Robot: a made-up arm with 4 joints.
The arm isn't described. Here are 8 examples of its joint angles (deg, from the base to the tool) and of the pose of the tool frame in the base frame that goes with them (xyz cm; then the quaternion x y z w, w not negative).
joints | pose
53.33 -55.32 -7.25 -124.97 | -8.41 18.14 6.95 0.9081 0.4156 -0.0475 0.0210
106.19 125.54 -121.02 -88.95 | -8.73 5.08 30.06 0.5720 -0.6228 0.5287 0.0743
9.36 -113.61 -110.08 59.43 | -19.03 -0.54 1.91 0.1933 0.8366 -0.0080 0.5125
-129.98 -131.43 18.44 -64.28 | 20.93 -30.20 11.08 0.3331 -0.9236 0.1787 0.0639
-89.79 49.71 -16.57 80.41 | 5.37 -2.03 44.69 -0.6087 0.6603 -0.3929 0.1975
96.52 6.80 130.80 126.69 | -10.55 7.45 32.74 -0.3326 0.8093 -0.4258 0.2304
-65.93 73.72 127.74 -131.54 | 1.10 6.14 23.99 0.6553 0.6192 -0.3745 0.2166
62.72 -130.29 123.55 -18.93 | -8.22 28.80 21.04 -0.7681 0.3841 -0.4895 0.1514
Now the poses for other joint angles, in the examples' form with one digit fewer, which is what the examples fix.
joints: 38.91 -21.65 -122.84 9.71
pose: -23.8 1.5 5.5 -0.032 0.240 -0.639 0.730
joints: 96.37 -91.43 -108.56 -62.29
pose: -30.5 -4.0 -0.1 0.227 0.560 -0.425 0.674
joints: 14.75 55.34 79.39 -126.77
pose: -6.0 2.4 11.4 0.363 0.691 0.069 0.621
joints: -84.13 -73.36 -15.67 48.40
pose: -6.3 -1.4 -23.2 0.239 -0.055 -0.697 0.674
